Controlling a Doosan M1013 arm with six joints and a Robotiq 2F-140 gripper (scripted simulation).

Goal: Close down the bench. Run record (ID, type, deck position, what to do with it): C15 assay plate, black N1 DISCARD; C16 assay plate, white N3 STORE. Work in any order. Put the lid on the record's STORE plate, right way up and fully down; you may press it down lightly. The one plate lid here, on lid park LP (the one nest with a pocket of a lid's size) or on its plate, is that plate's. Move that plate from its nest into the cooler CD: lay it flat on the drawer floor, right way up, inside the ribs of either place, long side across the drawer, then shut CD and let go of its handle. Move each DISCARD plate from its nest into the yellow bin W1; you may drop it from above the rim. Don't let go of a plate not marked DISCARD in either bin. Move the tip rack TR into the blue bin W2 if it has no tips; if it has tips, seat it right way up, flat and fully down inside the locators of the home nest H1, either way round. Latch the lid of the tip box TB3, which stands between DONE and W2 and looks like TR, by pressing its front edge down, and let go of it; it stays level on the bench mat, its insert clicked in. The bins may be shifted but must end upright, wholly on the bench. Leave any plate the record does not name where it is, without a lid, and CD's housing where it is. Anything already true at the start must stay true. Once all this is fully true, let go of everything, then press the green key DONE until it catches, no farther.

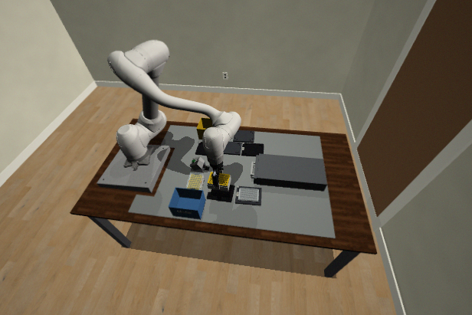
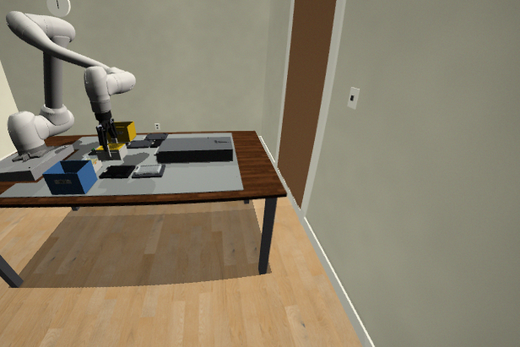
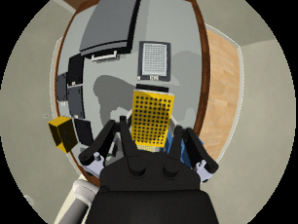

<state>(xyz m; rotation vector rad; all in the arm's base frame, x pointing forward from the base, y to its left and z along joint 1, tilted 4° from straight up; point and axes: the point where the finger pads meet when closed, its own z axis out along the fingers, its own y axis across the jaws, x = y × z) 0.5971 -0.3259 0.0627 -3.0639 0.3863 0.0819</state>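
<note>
Now: the done key block 16 cm behind my hand, 22 cm to the left of it and 10 cm below it. Also, from my hand: black nest (14 cm below); tip rack TR (1 cm behind, 1 cm below); blue bin W2 (20 cm behind, 9 cm to the right, 11 cm below).
</note>
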